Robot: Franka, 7 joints.
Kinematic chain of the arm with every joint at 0, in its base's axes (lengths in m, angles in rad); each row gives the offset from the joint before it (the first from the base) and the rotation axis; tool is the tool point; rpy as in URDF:
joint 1: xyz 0 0 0.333 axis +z
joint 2: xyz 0 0 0 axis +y
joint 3: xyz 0 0 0.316 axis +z
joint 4: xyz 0.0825 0 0 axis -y
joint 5: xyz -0.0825 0 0.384 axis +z
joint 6: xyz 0 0 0 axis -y
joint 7: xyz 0.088 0 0 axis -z
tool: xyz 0 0 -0.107 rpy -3.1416 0 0
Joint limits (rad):
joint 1: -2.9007..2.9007
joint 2: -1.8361..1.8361
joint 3: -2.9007..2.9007
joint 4: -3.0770..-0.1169
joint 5: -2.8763..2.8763
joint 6: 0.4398..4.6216
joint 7: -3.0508..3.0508
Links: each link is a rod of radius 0.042 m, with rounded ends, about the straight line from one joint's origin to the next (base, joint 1, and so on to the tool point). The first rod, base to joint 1, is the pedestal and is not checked.
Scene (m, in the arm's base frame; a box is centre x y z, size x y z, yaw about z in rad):
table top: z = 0
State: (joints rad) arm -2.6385 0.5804 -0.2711 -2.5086 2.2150 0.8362 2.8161
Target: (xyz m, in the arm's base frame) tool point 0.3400 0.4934 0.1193
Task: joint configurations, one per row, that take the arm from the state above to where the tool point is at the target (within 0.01 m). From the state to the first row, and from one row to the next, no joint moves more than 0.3 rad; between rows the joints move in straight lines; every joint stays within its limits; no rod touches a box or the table.
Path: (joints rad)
1: -2.6713 0.3764 -0.5437 -2.4522 2.2821 0.8985 2.8161
2: -2.7040 0.1725 -0.8162 -2.3959 2.3492 0.9609 2.8161
3: -2.7368 -0.0315 -1.0888 -2.3395 2.4162 1.0232 2.8161
4: -2.7696 -0.2355 -1.3613 -2.2832 2.4833 1.0856 2.8161
5: -2.8024 -0.4394 -1.6339 -2.2268 2.5504 1.1479 2.8161
6: -2.8352 -0.6434 -1.9065 -2.1705 2.6175 1.2103 2.8161
7: -2.8679 -0.8474 -2.1790 -2.1141 2.6846 1.2726 2.8161
8: -2.9007 -1.0513 -2.4516 -2.0578 2.7517 1.3350 2.8161

